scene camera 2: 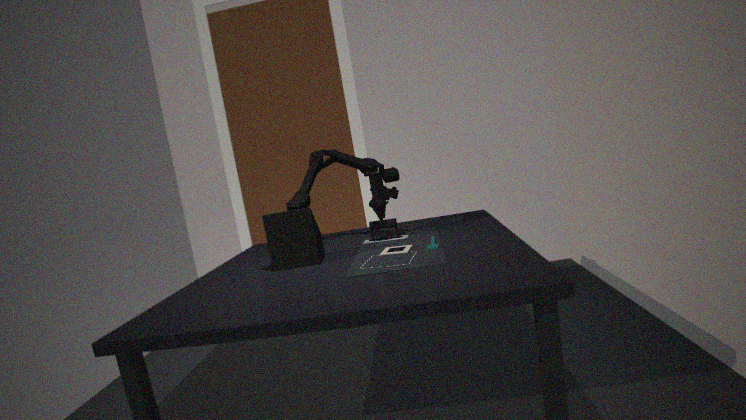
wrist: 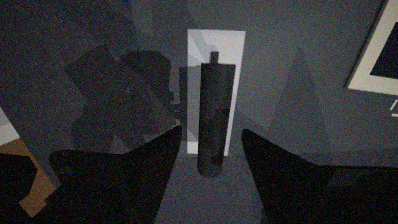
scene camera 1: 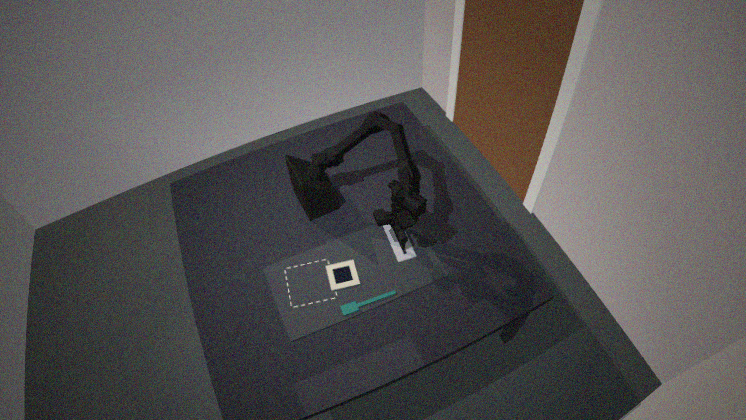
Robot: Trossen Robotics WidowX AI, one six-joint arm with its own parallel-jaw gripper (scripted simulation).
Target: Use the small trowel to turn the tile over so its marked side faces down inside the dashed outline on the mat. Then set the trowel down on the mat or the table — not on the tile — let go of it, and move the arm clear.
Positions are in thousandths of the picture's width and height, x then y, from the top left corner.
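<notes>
Gripper (scene camera 1: 536, 537) open, holds nothing. Gripper (wrist: 531, 587) in the wrist view too.
</notes>
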